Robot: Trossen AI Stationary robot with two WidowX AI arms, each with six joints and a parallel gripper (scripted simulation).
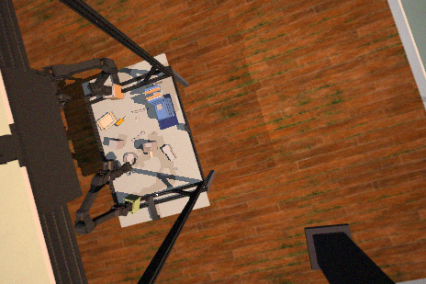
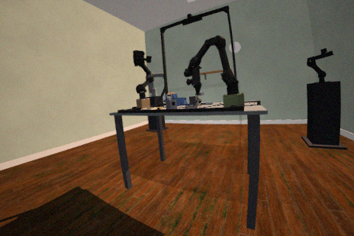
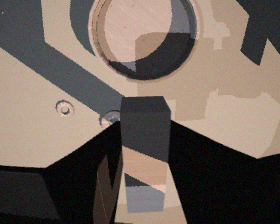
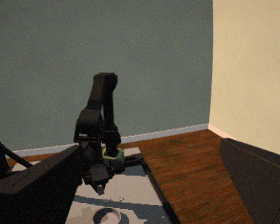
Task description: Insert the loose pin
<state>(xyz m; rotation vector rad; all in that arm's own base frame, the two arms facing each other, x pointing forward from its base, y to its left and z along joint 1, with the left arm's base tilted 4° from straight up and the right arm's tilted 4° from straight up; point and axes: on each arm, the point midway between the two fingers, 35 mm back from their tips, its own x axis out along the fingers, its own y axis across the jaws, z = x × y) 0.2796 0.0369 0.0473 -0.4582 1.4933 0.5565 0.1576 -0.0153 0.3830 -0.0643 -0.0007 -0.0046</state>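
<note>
My left hand is 1 cm short of the round dish, 6 cm to the left of it and 12 cm above it. The rest, counted from my left hand: orange tool 5 cm ahead, 37 cm to the right, 13 cm below; then cream round pin 18 cm behind, 10 cm to the right, 8 cm below; then grey square pin 1 cm behind, 2 cm to the left, 3 cm below.
</note>
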